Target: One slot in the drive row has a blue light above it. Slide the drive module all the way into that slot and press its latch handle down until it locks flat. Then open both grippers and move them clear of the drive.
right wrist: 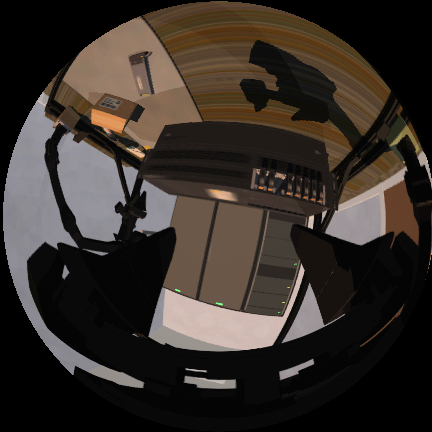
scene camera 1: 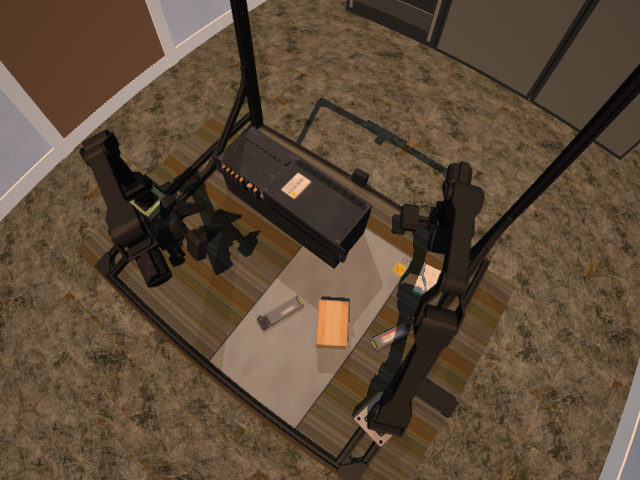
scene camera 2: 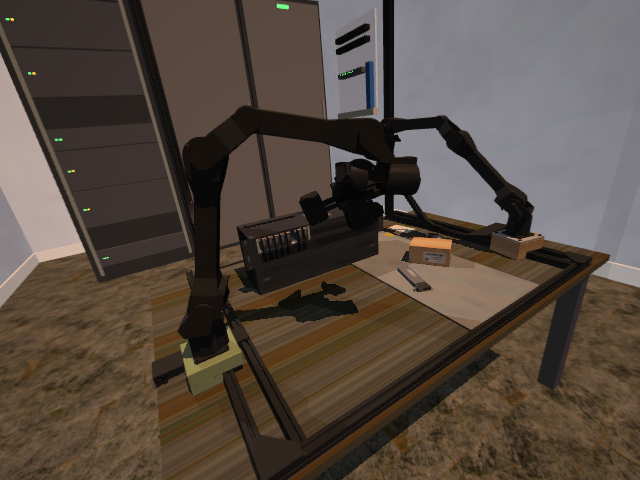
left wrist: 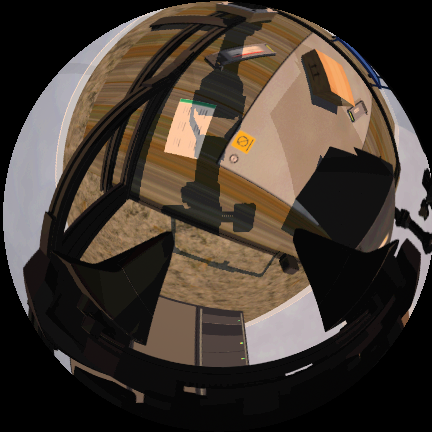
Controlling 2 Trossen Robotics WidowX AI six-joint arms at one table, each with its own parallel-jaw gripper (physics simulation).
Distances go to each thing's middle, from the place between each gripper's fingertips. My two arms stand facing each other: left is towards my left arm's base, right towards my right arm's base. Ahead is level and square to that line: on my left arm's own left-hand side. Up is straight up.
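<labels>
My right hand is 29 cm to the right of the grey mat (scene camera 1: 281,368), 5 cm past it and 26 cm above it.
Counted from my left hand, the grey mat is 10 cm to the right, 32 cm ahead and 17 cm below.
</labels>
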